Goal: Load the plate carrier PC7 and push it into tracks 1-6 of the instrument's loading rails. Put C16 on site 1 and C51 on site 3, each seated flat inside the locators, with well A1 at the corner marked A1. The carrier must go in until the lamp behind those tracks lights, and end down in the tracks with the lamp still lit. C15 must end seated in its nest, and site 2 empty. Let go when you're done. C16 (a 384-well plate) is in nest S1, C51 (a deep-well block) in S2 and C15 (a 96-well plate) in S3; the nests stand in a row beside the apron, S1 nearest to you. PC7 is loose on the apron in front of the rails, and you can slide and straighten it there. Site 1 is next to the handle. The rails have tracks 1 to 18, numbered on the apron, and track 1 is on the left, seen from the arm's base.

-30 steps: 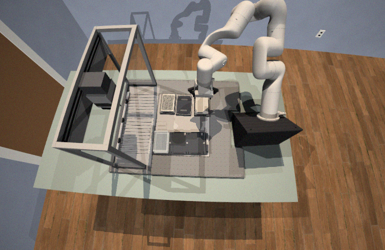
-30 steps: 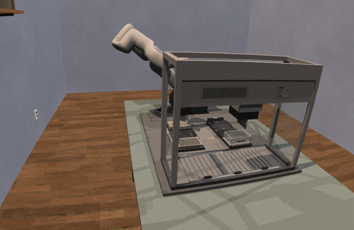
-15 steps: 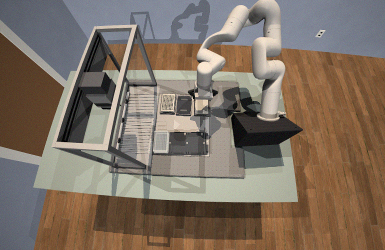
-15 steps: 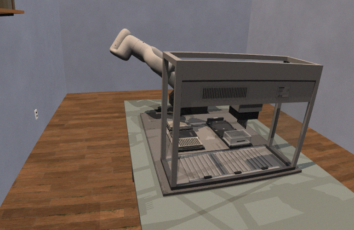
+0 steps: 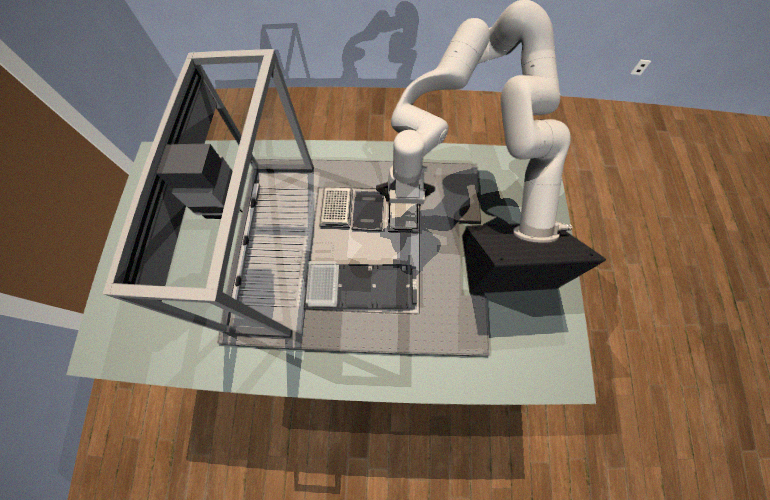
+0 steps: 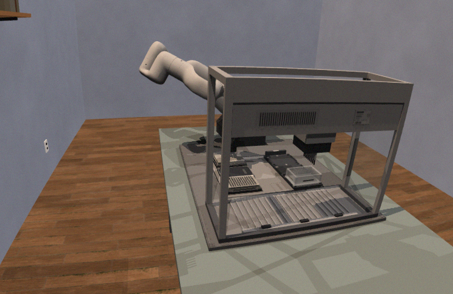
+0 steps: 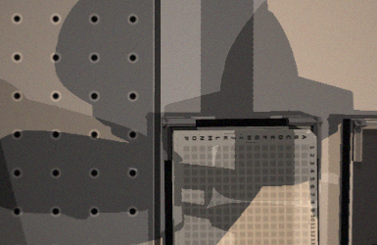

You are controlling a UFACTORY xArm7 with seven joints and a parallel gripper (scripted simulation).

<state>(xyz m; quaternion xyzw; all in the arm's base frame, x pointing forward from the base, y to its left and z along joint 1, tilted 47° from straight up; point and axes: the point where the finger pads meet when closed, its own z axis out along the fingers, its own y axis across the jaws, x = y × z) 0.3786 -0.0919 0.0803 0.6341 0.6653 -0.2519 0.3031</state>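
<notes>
The dark nest S1 is 8 cm below my hand. Round my hand: nest S2: 12 cm ahead, 8 cm below; dark plate carrier PC7: 13 cm ahead, 25 cm to the left, 7 cm below.
</notes>
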